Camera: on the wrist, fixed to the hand. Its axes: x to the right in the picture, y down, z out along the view.
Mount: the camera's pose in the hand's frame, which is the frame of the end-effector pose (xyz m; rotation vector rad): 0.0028 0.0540 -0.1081 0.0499 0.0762 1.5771
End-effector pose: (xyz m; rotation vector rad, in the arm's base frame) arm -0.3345 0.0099 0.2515 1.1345 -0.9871 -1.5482
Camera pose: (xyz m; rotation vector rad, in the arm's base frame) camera -0.2183 -0.0130 0.2756 0.1566 -1.3170 -0.1845
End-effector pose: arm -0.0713 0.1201 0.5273 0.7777 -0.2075 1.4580
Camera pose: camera -0.1564 0.1813 0.4671 0.5330 -0.8500 2.9563
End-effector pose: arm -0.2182 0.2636 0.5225 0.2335 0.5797 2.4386
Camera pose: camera -0.2811 0.1888 0.4513 -0.4774 -0.3042 -2.1411
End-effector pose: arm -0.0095 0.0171 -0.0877 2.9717 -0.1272 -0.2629
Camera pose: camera 0.0090 -0.0205 0.0257 1.9942 -2.1709 0.0837
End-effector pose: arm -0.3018 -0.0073 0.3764 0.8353 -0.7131 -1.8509
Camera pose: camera -0.1888 -0.0430 0.3526 0.1468 -0.9363 -0.3717
